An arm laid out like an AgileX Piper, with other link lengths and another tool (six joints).
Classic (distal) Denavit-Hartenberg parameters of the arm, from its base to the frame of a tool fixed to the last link. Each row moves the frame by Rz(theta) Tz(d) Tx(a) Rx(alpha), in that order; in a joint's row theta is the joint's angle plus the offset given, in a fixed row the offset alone. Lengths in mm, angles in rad.
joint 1: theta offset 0; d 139; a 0; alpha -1.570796
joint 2: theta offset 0.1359; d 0; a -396.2; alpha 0
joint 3: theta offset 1.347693; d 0; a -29.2; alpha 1.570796
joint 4: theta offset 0; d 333.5; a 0; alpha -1.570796
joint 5: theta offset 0; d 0; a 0; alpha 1.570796
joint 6: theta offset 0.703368; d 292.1; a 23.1; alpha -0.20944
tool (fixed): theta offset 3.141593; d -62.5; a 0; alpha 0
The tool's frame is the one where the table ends.
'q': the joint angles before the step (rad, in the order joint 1, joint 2, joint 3, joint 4, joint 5, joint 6). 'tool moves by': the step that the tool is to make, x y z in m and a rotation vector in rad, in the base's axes. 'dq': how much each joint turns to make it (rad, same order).
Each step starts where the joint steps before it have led.
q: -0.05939 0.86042 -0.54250 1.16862 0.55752 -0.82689
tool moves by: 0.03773 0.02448 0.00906 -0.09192 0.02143 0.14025
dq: 0.09232 0.16632 -0.14344 -0.08074 0.02100 -0.02397
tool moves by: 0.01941 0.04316 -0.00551 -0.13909 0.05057 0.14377
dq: 0.18375 0.13215 -0.13672 -0.27366 -0.01614 0.18512
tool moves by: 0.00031 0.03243 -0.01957 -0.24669 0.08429 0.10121
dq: 0.20904 0.11187 -0.13596 -0.51028 0.07456 0.40109
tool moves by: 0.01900 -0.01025 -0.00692 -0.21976 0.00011 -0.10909
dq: 0.11907 0.07672 -0.09022 -0.47625 0.10045 0.42948
